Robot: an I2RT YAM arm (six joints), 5 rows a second.
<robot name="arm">
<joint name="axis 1" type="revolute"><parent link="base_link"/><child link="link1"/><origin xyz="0 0 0.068"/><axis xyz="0 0 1"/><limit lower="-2.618" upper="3.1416"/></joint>
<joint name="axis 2" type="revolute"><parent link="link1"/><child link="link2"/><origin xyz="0.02 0.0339 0.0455"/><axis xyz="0 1 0"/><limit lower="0" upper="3.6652"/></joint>
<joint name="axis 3" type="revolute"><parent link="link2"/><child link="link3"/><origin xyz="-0.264 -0.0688 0"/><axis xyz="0 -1 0"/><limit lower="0" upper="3.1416"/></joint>
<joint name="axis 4" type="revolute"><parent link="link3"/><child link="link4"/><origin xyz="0.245 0.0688 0.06"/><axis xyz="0 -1 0"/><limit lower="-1.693" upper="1.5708"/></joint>
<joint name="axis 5" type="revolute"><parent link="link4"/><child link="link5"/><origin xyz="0.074 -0.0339 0.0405"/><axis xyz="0 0 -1"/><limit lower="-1.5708" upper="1.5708"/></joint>
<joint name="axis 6" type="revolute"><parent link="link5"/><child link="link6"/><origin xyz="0.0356 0 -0.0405"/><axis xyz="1 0 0"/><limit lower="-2.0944" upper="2.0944"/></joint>
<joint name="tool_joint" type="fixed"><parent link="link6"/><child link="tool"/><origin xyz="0 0 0" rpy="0 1.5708 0"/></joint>
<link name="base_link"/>
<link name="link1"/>
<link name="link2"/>
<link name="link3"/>
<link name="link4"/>
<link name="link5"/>
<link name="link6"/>
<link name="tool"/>
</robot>
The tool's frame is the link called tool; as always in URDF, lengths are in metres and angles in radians.
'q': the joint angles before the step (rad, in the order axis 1, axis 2, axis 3, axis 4, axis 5, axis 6). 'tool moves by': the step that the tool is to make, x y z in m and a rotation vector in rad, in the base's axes. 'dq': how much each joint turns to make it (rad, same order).
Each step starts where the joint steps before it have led.
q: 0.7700, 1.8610, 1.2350, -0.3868, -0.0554, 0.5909
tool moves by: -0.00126, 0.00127, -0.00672, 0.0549, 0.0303, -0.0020
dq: 0.0000, 0.0059, -0.0266, 0.0517, -0.0499, 0.0344
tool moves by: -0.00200, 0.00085, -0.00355, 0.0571, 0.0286, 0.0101
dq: 0.0000, -0.0014, -0.0243, 0.0455, -0.0562, 0.0257
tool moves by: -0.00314, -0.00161, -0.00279, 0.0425, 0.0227, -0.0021
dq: -0.0007, -0.0099, -0.0314, 0.0398, -0.0372, 0.0281
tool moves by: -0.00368, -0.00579, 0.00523, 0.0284, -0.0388, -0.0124
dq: -0.0033, -0.0415, -0.0448, 0.0515, 0.0107, 0.0035
